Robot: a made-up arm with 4 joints.
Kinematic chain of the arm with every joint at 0, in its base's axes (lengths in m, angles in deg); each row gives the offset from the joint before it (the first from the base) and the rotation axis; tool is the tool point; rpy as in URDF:
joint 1: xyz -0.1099 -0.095 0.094 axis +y
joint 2: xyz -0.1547 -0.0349 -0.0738 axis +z
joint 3: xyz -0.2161 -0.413 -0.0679 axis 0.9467 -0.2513 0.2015
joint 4: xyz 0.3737 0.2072 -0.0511 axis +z
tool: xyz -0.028 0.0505 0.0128 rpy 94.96 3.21 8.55
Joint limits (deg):
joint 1: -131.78..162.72
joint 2: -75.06..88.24
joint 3: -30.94..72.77
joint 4: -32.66..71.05
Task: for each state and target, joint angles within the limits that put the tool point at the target. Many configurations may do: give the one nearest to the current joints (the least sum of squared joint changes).
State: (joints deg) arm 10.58 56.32 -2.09 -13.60
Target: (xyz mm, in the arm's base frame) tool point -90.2 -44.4 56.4
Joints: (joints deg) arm -8.94 70.78 22.55 -32.66
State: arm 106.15 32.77 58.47 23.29
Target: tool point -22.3 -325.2 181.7
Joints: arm 89.03 6.62 50.10 25.35
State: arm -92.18 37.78 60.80 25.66
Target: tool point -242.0 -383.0 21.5
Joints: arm -100.29 20.64 68.09 46.32
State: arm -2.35 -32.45 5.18 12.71
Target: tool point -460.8 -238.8 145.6
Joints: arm -9.52 -70.66 53.41 19.02
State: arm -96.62 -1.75 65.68 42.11
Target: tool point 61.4 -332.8 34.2
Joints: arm -109.56 -16.10 7.59 49.57
